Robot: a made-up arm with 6 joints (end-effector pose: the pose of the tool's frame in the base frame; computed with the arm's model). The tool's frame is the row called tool.
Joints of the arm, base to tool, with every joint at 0 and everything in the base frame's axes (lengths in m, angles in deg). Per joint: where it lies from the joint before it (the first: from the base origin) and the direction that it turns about. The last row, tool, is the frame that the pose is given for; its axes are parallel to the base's.
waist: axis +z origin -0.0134 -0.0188 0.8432
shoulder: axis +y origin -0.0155 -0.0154 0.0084
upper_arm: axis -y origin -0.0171 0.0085 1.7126
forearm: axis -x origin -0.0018 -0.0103 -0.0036
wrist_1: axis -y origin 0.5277 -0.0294 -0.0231
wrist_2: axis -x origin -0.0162 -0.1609 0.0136
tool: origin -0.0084 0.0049 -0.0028
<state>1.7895 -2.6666 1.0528 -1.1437 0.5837 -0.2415</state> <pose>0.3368 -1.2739 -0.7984 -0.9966 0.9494 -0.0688</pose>
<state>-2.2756 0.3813 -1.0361 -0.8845 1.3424 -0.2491</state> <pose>-0.4207 -0.3432 1.9183 -0.1998 0.5704 3.0615</pose>
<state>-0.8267 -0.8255 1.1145 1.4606 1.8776 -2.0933</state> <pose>-1.1900 1.1261 2.4159 -1.4733 -0.2690 0.8284</pose>
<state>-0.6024 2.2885 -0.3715 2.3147 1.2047 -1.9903</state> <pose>0.7904 -0.4715 -0.6371 -2.0482 -2.1500 -0.8111</pose>
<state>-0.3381 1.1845 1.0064 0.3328 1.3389 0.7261</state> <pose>1.8709 -0.9040 1.4370 -1.0930 -1.0456 -0.4602</pose>
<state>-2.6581 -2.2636 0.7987 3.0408 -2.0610 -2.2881</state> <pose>1.7285 0.7013 -0.2374 1.0258 1.2700 -1.7182</pose>
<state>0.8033 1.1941 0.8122 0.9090 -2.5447 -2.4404</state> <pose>1.5819 1.4115 1.4131 0.0941 -0.1045 -1.8770</pose>
